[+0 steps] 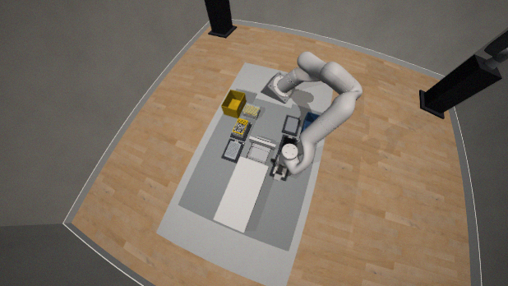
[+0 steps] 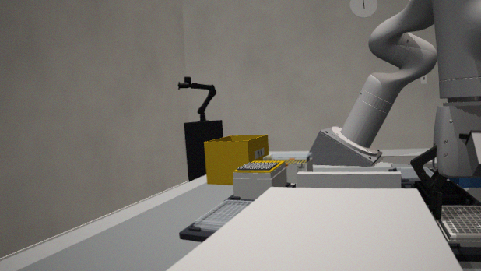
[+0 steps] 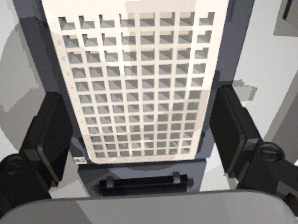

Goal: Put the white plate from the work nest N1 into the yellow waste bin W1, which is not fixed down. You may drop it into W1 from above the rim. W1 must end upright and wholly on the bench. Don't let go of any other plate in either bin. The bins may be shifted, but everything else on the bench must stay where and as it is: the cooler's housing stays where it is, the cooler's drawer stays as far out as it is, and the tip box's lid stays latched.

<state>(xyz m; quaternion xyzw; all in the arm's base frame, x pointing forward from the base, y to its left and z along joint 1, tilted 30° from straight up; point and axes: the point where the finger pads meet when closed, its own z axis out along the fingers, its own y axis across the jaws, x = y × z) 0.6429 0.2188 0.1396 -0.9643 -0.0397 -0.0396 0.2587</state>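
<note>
My gripper is now 20 mm above the white plate. From my hand the other things lie so: black plate 170 mm behind, 20 mm to the right, 20 mm below; then blue bin 370 mm behind, 90 mm to the left; then long white cooler 170 mm to the right, 150 mm ahead, 10 mm below.
</note>
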